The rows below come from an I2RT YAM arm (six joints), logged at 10 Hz.
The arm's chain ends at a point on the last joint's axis. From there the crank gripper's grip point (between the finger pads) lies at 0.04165 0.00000 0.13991 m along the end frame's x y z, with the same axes.
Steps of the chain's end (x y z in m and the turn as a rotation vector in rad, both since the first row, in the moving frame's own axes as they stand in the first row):
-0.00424 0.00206 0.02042 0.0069 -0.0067 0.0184
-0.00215 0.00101 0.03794 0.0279 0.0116 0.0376
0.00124 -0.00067 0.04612 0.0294 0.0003 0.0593
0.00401 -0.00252 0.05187 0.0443 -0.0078 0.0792
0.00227 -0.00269 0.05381 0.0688 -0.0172 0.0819
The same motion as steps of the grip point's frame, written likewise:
-0.00518 0.00185 0.02070 0.0069 -0.0067 0.0184
-0.00049 -0.00129 0.03742 0.0279 0.0116 0.0376
0.00133 -0.00231 0.04608 0.0294 0.0003 0.0593
0.00303 -0.00547 0.05213 0.0443 -0.0078 0.0792
0.00012 -0.00902 0.05429 0.0688 -0.0172 0.0819

